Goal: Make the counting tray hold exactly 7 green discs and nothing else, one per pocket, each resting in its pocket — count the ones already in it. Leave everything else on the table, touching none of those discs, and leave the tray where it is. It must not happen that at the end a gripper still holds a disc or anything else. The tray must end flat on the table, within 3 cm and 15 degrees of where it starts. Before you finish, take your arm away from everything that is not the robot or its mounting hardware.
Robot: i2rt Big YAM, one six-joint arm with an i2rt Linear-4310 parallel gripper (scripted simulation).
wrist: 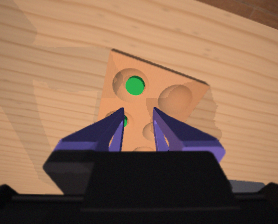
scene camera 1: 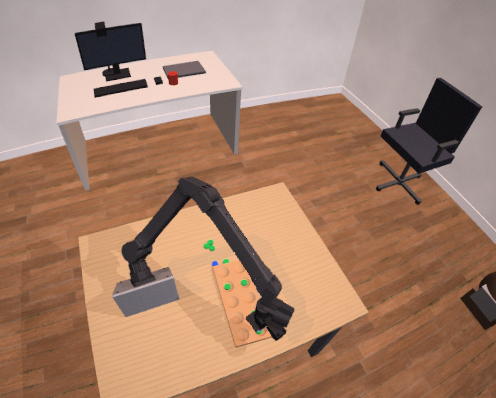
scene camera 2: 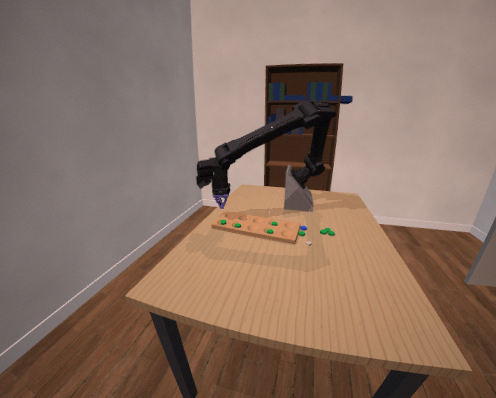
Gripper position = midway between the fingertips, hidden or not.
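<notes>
My gripper (wrist: 138,112), visible. Wooden counting tray (scene camera 1: 238,302), visible, also in the wrist view (wrist: 176,94) and scene camera 2 (scene camera 2: 284,229).
</notes>
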